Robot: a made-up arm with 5 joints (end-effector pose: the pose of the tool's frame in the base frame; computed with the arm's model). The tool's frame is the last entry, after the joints.
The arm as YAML. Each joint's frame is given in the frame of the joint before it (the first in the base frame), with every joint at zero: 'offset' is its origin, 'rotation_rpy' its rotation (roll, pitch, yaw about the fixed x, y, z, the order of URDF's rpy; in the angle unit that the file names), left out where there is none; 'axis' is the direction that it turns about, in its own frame. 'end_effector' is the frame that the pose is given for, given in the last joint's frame.
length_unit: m
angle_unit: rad
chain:
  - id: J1
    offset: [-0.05, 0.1, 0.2]
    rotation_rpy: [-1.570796, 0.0, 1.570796]
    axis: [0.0, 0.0, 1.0]
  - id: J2
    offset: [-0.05, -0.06, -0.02]
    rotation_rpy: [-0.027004, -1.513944, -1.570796]
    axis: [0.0, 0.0, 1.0]
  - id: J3
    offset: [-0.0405, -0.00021, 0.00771]
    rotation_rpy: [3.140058, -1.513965, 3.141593]
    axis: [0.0, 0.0, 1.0]
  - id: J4
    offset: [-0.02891, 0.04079, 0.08]
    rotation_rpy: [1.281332, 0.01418, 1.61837]
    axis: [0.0, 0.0, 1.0]
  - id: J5
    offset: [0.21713, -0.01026, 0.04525]
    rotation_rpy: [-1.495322, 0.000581, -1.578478]
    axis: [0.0, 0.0, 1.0]
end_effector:
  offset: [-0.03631, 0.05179, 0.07]
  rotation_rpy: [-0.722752, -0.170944, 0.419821]
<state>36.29 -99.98 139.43 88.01 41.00</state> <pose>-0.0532 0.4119 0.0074 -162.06 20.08 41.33</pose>
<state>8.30 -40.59 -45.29 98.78 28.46</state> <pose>0.2550 0.3405 0.3222 32.86 38.20 122.50</pose>
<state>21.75 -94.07 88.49 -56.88 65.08</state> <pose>-0.0983 0.0736 0.5212 -2.15 -9.08 -23.42</pose>
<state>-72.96 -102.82 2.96 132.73 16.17</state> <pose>0.0881 0.0676 0.5082 -71.95 46.38 -116.90</pose>
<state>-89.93 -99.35 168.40 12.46 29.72</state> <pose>0.2478 0.0316 0.4242 -4.16 39.94 45.02</pose>
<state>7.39 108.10 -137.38 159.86 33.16</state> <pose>0.0992 -0.1484 0.4436 -29.46 52.21 -30.06</pose>
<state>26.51 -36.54 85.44 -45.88 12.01</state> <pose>-0.0976 0.1816 0.5129 6.86 0.03 -117.58</pose>
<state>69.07 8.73 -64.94 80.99 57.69</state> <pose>0.3909 0.1241 0.2554 2.83 67.72 52.41</pose>
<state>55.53 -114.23 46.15 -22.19 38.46</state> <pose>-0.2498 0.2859 0.4538 -44.39 -36.98 -14.32</pose>
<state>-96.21 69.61 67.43 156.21 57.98</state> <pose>-0.0392 0.3008 -0.0544 -32.54 103.08 141.79</pose>
